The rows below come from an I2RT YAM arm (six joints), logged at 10 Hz.
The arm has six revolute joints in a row. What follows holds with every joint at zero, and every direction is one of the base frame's. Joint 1 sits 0.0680 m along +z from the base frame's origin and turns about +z. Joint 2 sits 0.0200 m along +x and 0.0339 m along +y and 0.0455 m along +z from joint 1 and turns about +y. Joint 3 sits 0.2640 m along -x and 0.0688 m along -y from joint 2 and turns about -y. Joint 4 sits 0.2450 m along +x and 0.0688 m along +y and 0.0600 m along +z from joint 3 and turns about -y. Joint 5 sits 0.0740 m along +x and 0.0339 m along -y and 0.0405 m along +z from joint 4 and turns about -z. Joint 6 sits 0.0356 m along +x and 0.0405 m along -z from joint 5 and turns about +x. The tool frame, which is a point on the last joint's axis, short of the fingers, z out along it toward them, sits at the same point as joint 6; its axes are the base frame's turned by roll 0.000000, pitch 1.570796 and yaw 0.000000 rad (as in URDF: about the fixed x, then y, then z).
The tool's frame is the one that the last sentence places.
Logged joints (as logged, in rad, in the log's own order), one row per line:
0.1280 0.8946 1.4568 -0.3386 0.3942 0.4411
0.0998 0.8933 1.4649 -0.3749 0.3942 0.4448
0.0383 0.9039 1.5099 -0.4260 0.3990 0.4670
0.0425 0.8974 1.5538 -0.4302 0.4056 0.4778
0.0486 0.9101 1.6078 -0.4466 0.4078 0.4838
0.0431 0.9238 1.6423 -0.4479 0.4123 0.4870
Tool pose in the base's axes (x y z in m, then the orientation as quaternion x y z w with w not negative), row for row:
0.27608 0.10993 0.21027 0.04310 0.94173 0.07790 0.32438
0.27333 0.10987 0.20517 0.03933 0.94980 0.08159 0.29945
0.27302 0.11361 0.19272 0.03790 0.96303 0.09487 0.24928
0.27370 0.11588 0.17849 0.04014 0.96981 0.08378 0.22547
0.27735 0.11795 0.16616 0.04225 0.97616 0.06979 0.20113
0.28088 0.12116 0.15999 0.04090 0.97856 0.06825 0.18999
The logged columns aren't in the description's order. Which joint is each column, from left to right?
Columns, left to right: joint 5, joint 3, joint 2, joint 4, joint 1, joint 6.
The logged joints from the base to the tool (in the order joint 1, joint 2, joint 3, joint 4, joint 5, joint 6), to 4 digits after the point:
0.3942 1.4568 0.8946 -0.3386 0.1280 0.4411
0.3942 1.4649 0.8933 -0.3749 0.0998 0.4448
0.3990 1.5099 0.9039 -0.4260 0.0383 0.4670
0.4056 1.5538 0.8974 -0.4302 0.0425 0.4778
0.4078 1.6078 0.9101 -0.4466 0.0486 0.4838
0.4123 1.6423 0.9238 -0.4479 0.0431 0.4870

